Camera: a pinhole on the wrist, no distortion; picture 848 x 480 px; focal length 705.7 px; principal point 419.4 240.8 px. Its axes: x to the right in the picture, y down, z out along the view. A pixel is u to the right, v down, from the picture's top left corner.
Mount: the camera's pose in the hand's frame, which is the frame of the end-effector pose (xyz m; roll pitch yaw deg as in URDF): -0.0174 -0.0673 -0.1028 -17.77 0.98 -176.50
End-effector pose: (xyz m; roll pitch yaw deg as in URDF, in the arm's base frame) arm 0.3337 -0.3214 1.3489 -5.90 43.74 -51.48
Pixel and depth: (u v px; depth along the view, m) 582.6 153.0 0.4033
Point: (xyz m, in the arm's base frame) 0.3240 -0.4978 1.6498
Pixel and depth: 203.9 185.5 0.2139
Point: 0.3267 -0.4750 1.4016
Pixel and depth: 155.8 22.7 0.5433
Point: 0.6064 -0.6847 1.5691
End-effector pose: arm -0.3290 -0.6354 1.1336 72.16 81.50 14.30
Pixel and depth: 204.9 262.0 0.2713
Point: -0.3658 -0.8449 1.0537
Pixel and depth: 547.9 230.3 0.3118
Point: -0.3719 -0.8885 1.1925
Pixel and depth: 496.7 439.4 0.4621
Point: -0.4610 -1.0664 1.1578
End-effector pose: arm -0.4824 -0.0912 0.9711 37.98 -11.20 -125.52
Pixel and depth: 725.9 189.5 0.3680
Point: -0.6020 0.2319 1.0332
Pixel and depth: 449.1 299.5 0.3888
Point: -0.7257 0.1360 1.0325
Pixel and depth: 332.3 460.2 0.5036
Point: -0.9105 0.1555 1.0160
